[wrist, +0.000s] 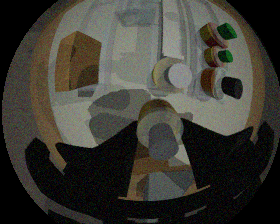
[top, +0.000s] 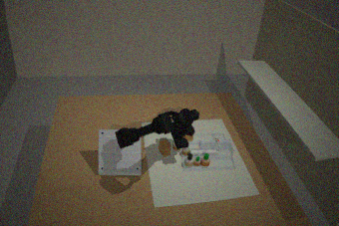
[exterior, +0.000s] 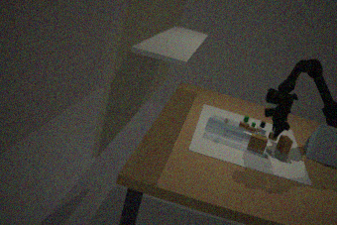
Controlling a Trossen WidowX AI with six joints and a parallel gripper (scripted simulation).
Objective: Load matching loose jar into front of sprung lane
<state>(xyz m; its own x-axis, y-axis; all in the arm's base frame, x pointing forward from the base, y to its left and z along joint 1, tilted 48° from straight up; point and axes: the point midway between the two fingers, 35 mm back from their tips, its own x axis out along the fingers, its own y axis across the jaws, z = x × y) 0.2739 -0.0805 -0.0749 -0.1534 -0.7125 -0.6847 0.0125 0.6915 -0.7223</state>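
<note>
The lane lies 200 mm ahead of my gripper tip, 40 mm below it and 20 mm to the right of it.
</note>
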